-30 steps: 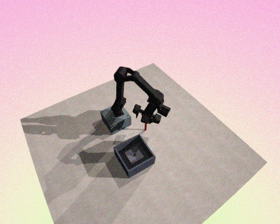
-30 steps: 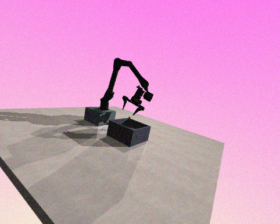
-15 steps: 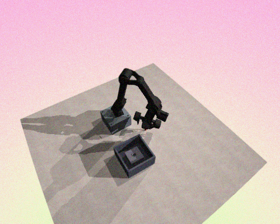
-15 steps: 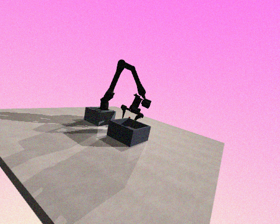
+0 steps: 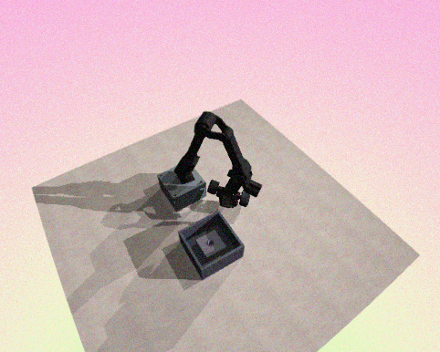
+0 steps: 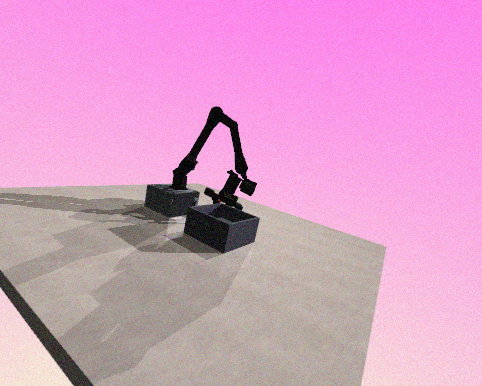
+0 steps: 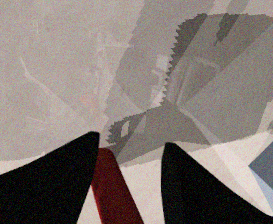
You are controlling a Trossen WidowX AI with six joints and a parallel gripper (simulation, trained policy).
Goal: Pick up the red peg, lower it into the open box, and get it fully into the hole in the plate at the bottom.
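My gripper tip is now 190 mm short of the grey plate, 140 mm to the left of it and 40 mm below it. Round my gripper tip: grey box: 190 mm ahead, 140 mm to the right, 20 mm above; red peg: 30 mm above, 20 mm to the left.
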